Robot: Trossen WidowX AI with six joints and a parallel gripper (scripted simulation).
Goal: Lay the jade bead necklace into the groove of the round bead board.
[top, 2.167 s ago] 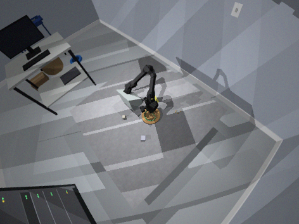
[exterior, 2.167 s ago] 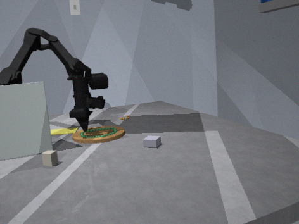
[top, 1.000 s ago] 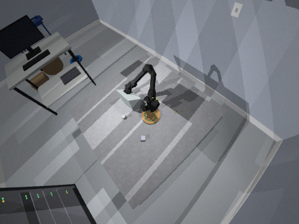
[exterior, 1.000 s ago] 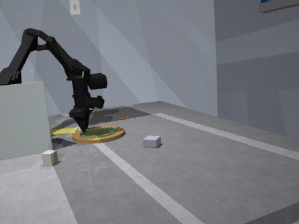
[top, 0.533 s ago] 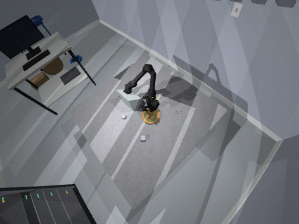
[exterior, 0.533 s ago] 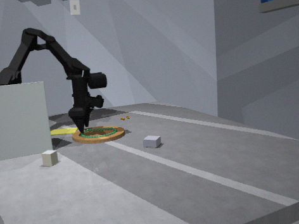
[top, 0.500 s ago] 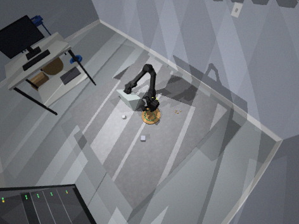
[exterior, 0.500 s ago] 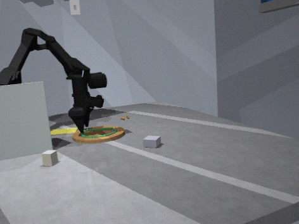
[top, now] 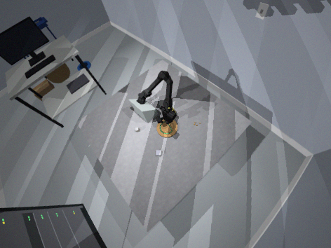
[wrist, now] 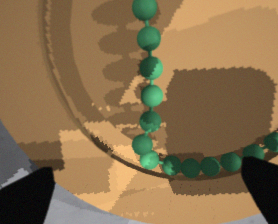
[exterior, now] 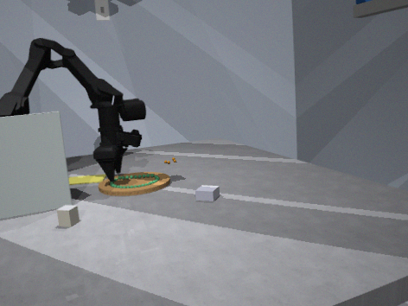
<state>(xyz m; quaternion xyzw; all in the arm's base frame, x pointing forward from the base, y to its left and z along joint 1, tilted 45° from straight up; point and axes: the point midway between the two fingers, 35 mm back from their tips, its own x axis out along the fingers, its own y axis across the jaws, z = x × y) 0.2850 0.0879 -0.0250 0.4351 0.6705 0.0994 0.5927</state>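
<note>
Right now my gripper tip is 11 cm to the right of the yellow sheet, 7 cm past it and 2 cm above it. The rest, counted from my gripper tip: grey cube (29 cm to the right, 14 cm ahead, 1 cm below); beige cube (25 cm to the right, 17 cm behind).
</note>
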